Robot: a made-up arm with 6 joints. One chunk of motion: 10 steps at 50 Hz.
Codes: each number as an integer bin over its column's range. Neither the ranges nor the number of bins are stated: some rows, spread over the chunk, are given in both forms.
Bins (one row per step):
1: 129 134 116 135 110 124
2: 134 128 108 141 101 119
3: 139 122 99 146 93 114
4: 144 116 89 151 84 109
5: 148 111 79 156 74 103
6: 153 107 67 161 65 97
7: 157 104 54 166 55 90
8: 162 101 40 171 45 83
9: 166 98 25 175 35 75
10: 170 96 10 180 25 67
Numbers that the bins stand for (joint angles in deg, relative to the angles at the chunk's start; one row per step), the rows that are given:
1: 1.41 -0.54 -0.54 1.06 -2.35 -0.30
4: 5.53 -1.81 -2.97 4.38 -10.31 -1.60
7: 9.10 -2.66 -6.13 7.50 -19.18 -3.24
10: 12.67 -3.22 -10.10 10.41 -28.35 -5.22
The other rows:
2: 2.78 -0.96 -1.26 2.31 -5.11 -0.73
3: 4.16 -1.39 -2.07 3.35 -7.55 -1.16
5: 6.63 -2.16 -3.87 5.42 -13.36 -2.11
6: 8.00 -2.45 -4.96 6.46 -16.12 -2.63
8: 10.47 -2.87 -7.39 8.54 -22.24 -3.84
9: 11.57 -3.08 -8.75 9.37 -25.29 -4.53

